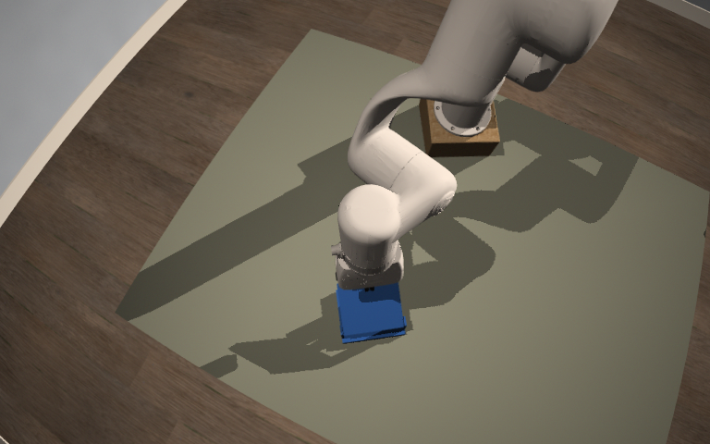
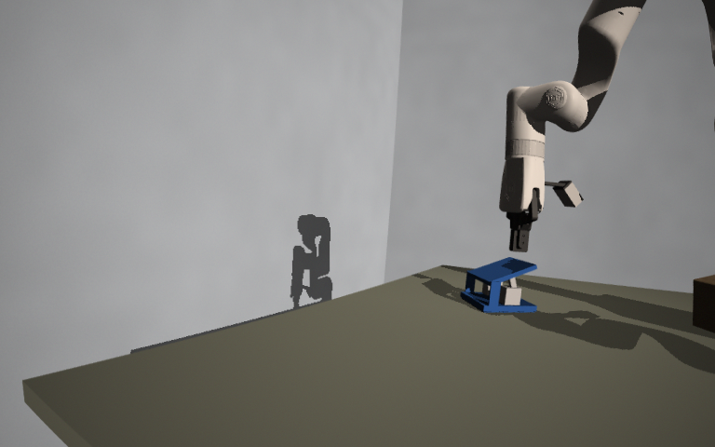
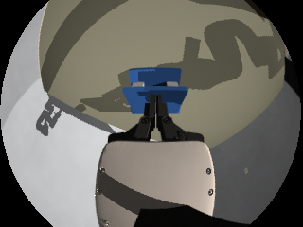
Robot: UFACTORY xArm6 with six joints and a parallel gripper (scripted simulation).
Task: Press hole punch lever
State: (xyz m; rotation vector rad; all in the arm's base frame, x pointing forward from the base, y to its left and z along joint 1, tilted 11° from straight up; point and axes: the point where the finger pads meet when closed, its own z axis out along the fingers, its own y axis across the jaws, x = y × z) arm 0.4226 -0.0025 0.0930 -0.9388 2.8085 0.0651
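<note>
Now: the blue hole punch 80 mm below my hand, 30 mm ahead of it and 20 mm to the left of it.
</note>
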